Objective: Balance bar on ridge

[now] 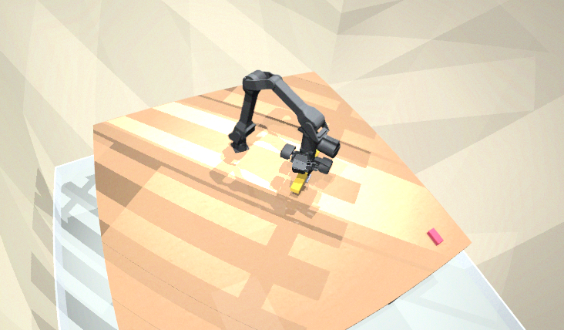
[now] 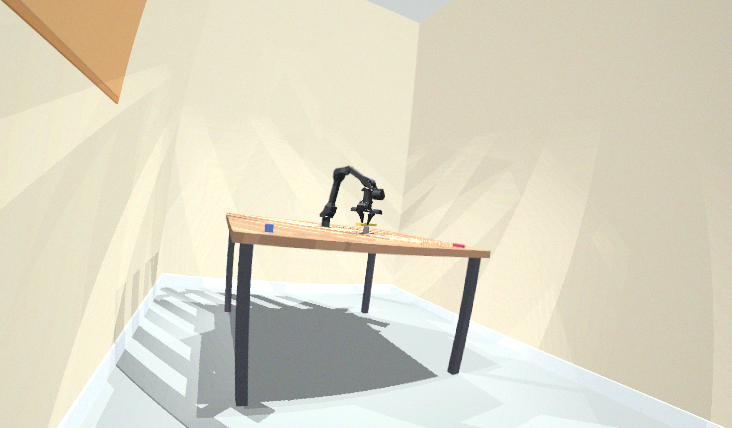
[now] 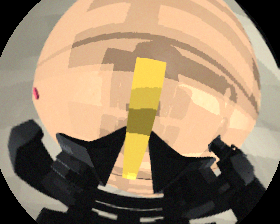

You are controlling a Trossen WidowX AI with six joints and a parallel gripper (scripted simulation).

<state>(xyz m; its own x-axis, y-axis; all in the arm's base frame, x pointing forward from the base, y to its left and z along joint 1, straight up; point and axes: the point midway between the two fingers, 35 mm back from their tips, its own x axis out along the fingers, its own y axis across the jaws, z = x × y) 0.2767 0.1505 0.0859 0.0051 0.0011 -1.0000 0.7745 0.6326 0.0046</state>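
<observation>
Now: gripper tip 2 cm to the right of the yellow bar and 2 cm past it. Also, from my gripper tip: blue block (65 cm to the right, 46 cm ahead, 4 cm below).
</observation>
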